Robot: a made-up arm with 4 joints. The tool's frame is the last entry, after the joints.
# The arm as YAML. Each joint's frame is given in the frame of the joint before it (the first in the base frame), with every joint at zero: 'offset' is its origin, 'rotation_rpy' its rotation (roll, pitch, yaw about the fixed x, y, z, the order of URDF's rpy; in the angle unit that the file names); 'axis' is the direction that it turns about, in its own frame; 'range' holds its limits. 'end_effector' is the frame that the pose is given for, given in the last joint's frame.
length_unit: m
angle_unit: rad
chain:
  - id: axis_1
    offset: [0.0, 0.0, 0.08]
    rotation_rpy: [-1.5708, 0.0, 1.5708]
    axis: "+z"
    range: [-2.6, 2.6]
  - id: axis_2
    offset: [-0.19, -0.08, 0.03]
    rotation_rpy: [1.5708, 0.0, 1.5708]
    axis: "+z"
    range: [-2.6, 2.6]
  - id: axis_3
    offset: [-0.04, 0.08, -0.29]
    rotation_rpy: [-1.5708, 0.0, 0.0]
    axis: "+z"
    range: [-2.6, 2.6]
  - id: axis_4
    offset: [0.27, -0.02, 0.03]
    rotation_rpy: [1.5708, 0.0, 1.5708]
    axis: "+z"
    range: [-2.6, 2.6]
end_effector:
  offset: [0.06, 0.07, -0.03]
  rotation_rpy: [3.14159, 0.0, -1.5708]
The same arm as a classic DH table. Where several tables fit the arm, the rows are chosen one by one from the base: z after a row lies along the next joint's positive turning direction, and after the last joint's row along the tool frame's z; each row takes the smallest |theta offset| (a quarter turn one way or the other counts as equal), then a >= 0, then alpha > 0; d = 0 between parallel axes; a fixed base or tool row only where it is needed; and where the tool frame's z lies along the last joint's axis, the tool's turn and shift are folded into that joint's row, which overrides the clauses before.
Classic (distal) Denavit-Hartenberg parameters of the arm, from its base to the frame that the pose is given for. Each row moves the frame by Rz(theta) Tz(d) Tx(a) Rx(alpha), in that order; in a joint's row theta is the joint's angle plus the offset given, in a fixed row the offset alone. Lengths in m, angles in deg.
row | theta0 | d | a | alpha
base (fixed) | -90.00 | 0.0800 | 0.0000 | 90.00
axis_1 | 90.00 | 0.0300 | 0.0800 | -90.00
axis_2 | 0.00 | -0.4800 | 0.0400 | 90.00
axis_3 | 90.00 | 0.1100 | 0.0200 | -90.00
axis_4 | 49.40 | 0.0000 | -0.0922 | 180.00
tool (fixed) | -40.60 | -0.2400 | 0.0000 | 0.00
Joint limits (deg, base to tool): -148.97..148.97 -148.97..148.97 -148.97..148.97 -148.97..148.97

